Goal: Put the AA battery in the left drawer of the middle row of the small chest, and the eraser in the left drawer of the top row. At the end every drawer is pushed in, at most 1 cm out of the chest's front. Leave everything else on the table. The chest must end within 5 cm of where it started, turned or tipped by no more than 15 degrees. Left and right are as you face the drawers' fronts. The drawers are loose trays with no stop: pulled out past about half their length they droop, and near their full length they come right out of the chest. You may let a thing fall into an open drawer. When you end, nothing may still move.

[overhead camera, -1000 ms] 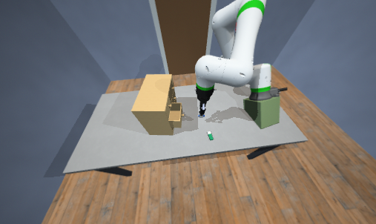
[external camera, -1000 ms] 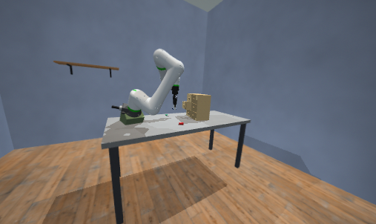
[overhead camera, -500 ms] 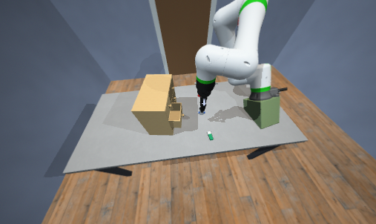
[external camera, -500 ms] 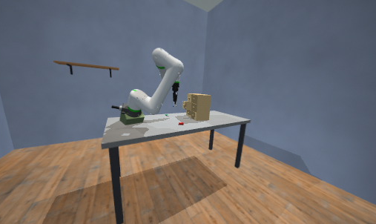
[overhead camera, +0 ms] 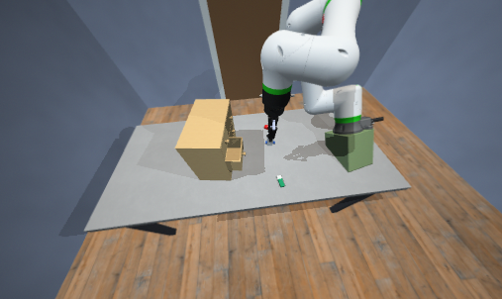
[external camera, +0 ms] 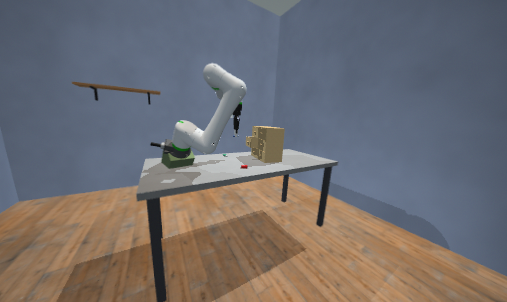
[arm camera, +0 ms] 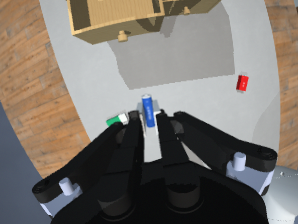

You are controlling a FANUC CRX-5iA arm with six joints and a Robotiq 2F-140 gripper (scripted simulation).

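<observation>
The blue AA battery is 3 cm below my hand. Round my hand: red block: 2 cm behind, 31 cm to the right, 23 cm below.
</observation>
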